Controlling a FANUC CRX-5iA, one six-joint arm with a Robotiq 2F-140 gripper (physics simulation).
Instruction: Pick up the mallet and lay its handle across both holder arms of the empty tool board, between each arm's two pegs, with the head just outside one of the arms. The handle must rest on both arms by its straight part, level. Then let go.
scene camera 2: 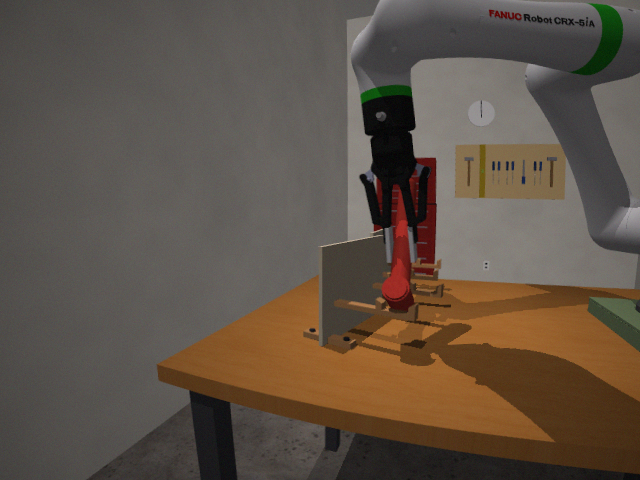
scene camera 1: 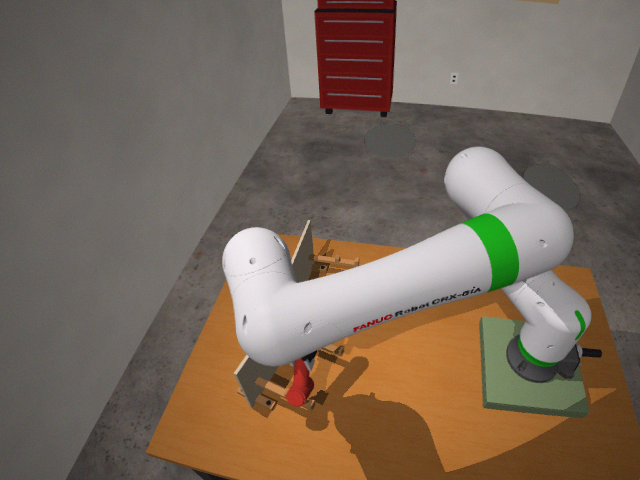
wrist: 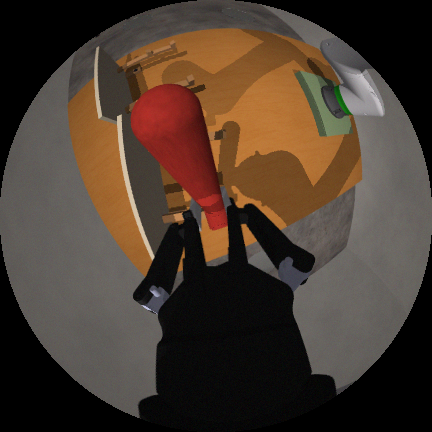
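Pixels of known places: gripper, fingertip midpoint: [scene camera 2: 402, 260] [scene camera 1: 302, 363]; arm's base, origin of the base link: [scene camera 1: 532, 358] [wrist: 332, 101].
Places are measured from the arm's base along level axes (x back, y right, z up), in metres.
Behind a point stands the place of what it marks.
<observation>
The red mallet [scene camera 1: 301, 379] {z 0.109, x -0.596, y -0.190 m} [scene camera 2: 400, 260] {z 0.126, x -0.600, y -0.179 m} [wrist: 182, 140] {z 0.270, x -0.596, y -0.078 m} is steeply tilted, its head low toward the near side and its handle rising away. My gripper [scene camera 2: 400, 255] {z 0.121, x -0.599, y -0.154 m} [wrist: 209, 197] {z 0.121, x -0.599, y -0.154 m} is shut on its handle; the robot arm mostly hides the gripper in scene camera 1. The head appears at the outer part of the near holder arm [scene camera 1: 272, 386] {z 0.042, x -0.676, y -0.189 m} [scene camera 2: 356, 305] {z 0.041, x -0.677, y -0.199 m} of the front tool board [scene camera 1: 252, 379] {z 0.063, x -0.725, y -0.189 m} [scene camera 2: 351, 294] {z 0.039, x -0.705, y -0.121 m} [wrist: 141, 185] {z 0.109, x -0.694, y -0.086 m}; contact cannot be told. This board's far arm [scene camera 2: 379, 285] {z 0.040, x -0.660, y -0.031 m} is partly hidden by the mallet. The head is hidden in the wrist view.
A second board [scene camera 1: 303, 253] {z 0.102, x -0.680, y 0.220 m} [wrist: 107, 85] {z 0.112, x -0.684, y 0.152 m} with pegged arms [scene camera 1: 336, 259] {z 0.055, x -0.585, y 0.252 m} [wrist: 150, 55] {z 0.038, x -0.583, y 0.251 m} stands behind the front one. The robot base sits on a green plate [scene camera 1: 496, 382] {z 0.002, x -0.110, y -0.083 m} [scene camera 2: 610, 312] {z -0.003, x -0.135, y 0.008 m} [wrist: 320, 117] {z -0.003, x -0.137, y -0.070 m} at the right of the wooden table [scene camera 1: 196, 428] {z -0.038, x -0.864, y -0.309 m} [scene camera 2: 248, 372] {z -0.038, x -0.815, y -0.361 m}. A wall rises beyond the table's left side.
</observation>
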